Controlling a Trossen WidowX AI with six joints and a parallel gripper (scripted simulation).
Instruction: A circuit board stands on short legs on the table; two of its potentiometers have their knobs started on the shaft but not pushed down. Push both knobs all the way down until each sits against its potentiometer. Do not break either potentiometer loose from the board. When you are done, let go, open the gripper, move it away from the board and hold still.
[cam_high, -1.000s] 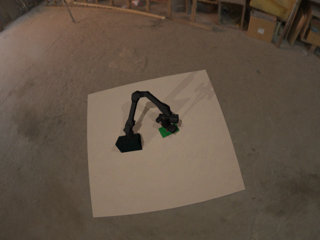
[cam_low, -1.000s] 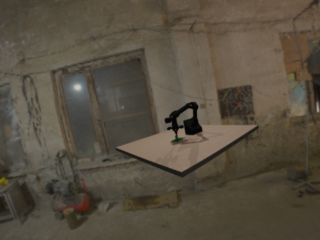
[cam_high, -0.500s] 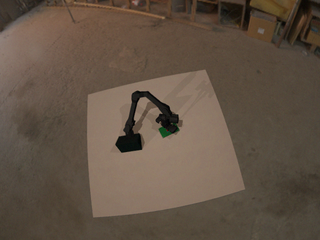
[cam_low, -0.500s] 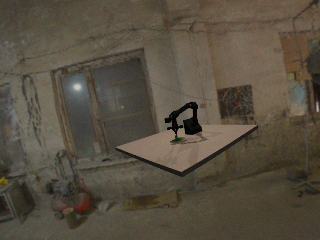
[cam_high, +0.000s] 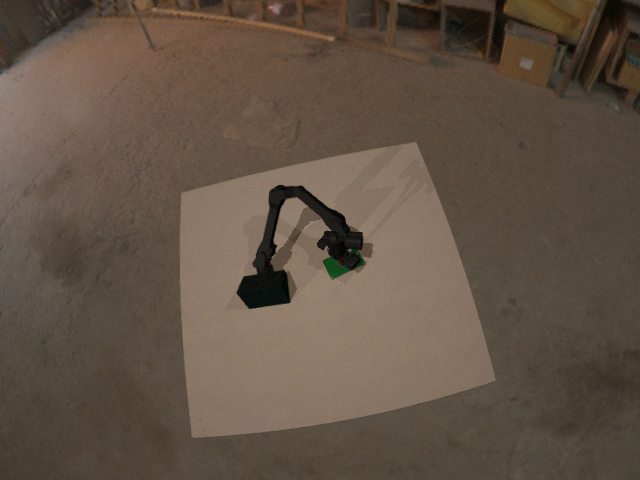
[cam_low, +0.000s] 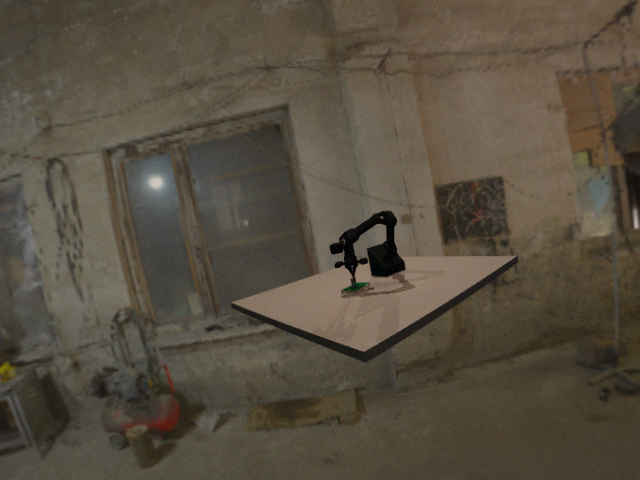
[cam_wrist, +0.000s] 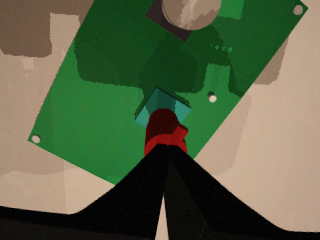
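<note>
The grey knob is 50 mm ahead of my gripper tip, 30 mm to the left of it and 10 mm below it. Round my gripper tip: red knob: 10 mm below.
</note>
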